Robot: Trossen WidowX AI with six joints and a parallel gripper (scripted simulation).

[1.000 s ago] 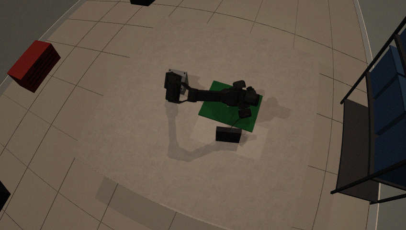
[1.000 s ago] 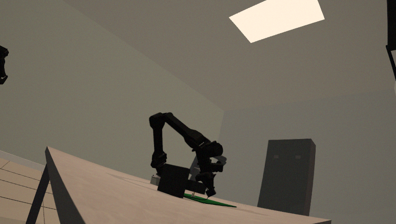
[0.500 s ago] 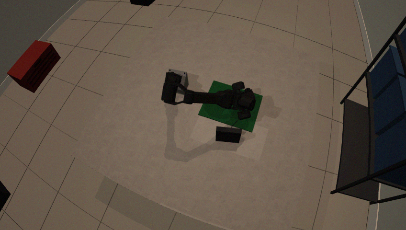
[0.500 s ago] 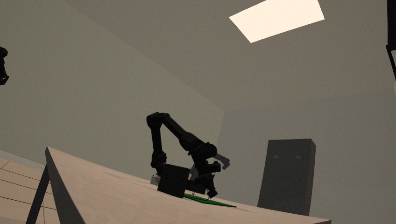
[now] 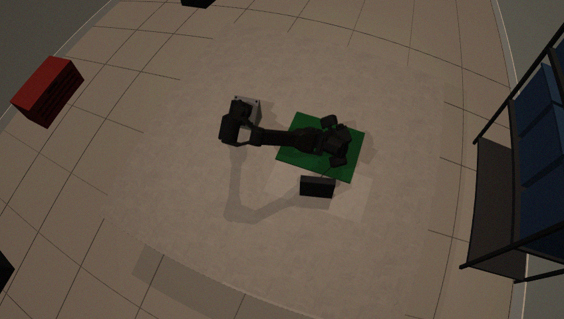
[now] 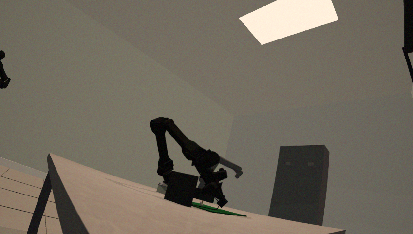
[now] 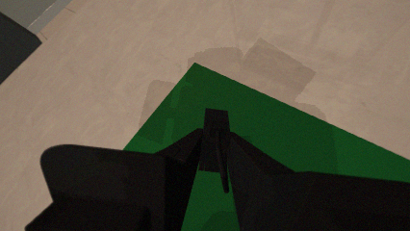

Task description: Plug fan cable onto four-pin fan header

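The green board is 8 cm behind my gripper tip, 2 cm to the right of it and 7 cm below it. The rest, counted from my gripper tip: black fan: 2 cm behind, 21 cm to the right, 1 cm above; then black fan cable plug: 1 cm below.
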